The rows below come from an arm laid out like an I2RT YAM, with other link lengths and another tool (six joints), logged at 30 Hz.
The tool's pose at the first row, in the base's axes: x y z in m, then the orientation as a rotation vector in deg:
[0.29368, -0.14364, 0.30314, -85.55, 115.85, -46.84]
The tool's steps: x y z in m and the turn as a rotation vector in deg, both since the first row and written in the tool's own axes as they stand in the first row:
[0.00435, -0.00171, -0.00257, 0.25, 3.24, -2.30]
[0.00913, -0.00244, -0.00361, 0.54, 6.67, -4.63]
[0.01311, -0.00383, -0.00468, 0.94, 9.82, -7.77]
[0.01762, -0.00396, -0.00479, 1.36, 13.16, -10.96]
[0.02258, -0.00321, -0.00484, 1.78, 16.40, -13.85]
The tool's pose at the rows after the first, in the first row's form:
[0.29182, -0.14774, 0.30599, -87.60, 116.62, -50.94]
[0.29025, -0.15231, 0.30706, -89.59, 117.39, -55.34]
[0.28932, -0.15625, 0.30865, -92.46, 117.23, -59.96]
[0.28807, -0.16059, 0.30865, -95.30, 116.99, -64.88]
[0.28615, -0.16517, 0.30797, -97.78, 116.74, -69.65]

